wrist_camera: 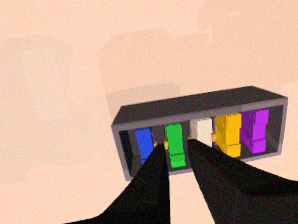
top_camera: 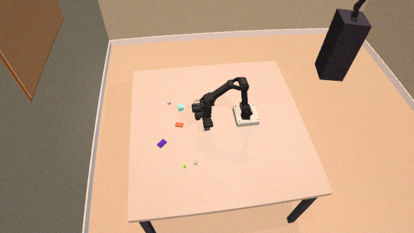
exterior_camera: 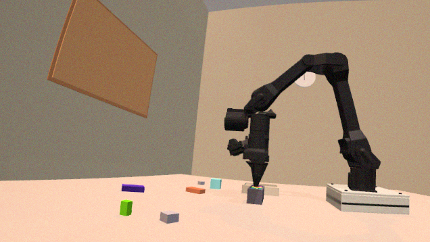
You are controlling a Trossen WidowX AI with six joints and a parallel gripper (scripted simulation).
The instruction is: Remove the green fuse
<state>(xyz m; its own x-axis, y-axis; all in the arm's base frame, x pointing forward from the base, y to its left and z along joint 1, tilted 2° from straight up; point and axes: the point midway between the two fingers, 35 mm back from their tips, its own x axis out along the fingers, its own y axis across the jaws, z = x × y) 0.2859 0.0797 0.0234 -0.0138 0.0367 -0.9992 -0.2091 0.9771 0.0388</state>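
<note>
My gripper tip is now 2 cm above the green fuse. From my gripper tip the other things lie so: white fuse (2 cm to the right, 2 cm below); then yellow fuse (4 cm to the right, 2 cm below, 1 cm ahead); then blue fuse (2 cm to the left, 2 cm below, 1 cm behind).
</note>
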